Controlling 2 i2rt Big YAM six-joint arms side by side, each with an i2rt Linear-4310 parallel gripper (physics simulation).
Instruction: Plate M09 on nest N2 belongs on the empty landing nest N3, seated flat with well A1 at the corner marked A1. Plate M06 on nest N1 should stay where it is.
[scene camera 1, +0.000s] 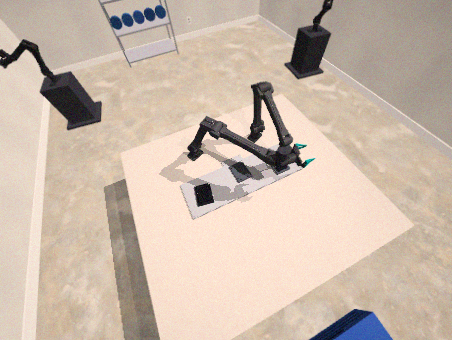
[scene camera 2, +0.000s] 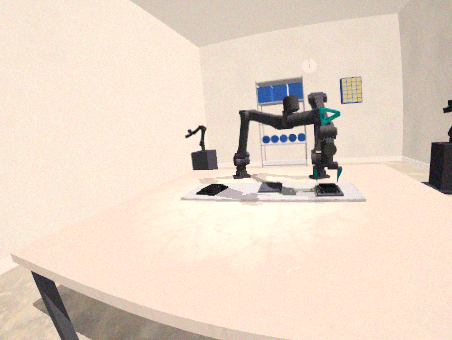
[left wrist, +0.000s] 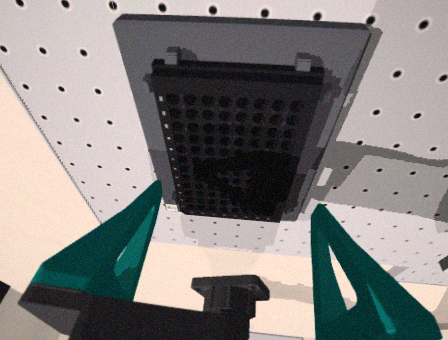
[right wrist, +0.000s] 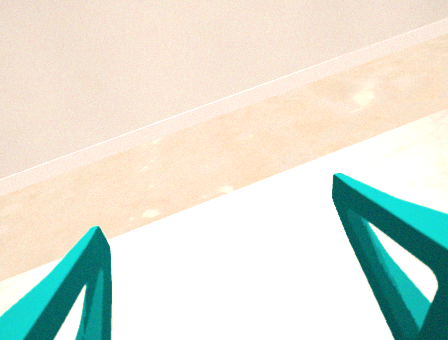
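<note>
A black well plate (scene camera 2: 329, 189) (left wrist: 240, 125) sits in the grey nest (left wrist: 250, 42) at the right end of the board in scene camera 2. An A1 tag shows at the nest's lower left in the left wrist view. Another black plate (scene camera 1: 204, 195) (scene camera 2: 212, 189) sits on the nest at the board's left end. The middle nest (scene camera 1: 241, 171) (scene camera 2: 270, 187) holds no plate. Plate and nest names cannot be read. My left gripper (scene camera 2: 328, 180) (left wrist: 238, 198) is open, low above the right-end plate, fingers pointing down. My right gripper (scene camera 1: 310, 153) (scene camera 2: 334, 116) (right wrist: 219, 210) is open and empty, higher up.
The perforated board (scene camera 1: 196, 212) (scene camera 2: 355, 194) (left wrist: 65, 115) lies on the table (scene camera 1: 260, 235) (scene camera 2: 225, 250). The right arm (scene camera 1: 245, 142) (scene camera 2: 267, 119) reaches across, close to the left arm (scene camera 1: 279, 120) and above its gripper. A shelf unit (scene camera 2: 258, 125) stands beyond the table.
</note>
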